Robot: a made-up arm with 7 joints.
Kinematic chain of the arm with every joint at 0, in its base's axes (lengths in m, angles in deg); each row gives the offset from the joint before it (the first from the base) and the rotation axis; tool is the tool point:
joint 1: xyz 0 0 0 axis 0 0.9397 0.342
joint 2: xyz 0 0 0 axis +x
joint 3: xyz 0 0 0 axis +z
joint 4: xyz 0.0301 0 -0.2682 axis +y
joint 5: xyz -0.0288 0 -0.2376 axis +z
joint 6: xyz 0 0 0 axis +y
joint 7: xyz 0 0 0 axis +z
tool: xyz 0 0 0
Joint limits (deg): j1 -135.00..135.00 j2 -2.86..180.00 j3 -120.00..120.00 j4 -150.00..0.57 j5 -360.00..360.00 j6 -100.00..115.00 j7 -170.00..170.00
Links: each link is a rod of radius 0.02 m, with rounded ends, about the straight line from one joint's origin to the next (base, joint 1, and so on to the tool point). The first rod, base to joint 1, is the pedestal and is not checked.
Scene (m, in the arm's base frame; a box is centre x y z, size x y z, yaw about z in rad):
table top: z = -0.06
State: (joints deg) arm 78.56 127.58 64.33 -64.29 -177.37 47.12 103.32
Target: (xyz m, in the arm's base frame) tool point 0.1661 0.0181 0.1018
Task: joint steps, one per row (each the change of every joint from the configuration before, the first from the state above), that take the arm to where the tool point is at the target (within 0.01 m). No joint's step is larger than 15 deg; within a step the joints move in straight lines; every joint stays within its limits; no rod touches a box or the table.
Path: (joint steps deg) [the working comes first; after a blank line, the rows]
Joints at the target: 56.78 118.92 84.80 -148.62 -177.37 47.12 103.32
Straight joint move there: clear.

1: -3.63 -1.44 3.41 -14.06 0.00 0.00 0.00
2: -3.63 -1.45 3.41 -14.05 0.00 0.00 0.00
3: -3.63 -1.44 3.42 -14.06 0.00 0.00 0.00
4: -3.63 -1.44 3.41 -14.05 0.00 0.00 0.00
5: -3.63 -1.45 3.41 -14.06 0.00 0.00 0.00
6: -3.63 -1.44 3.41 -14.05 0.00 0.00 0.00

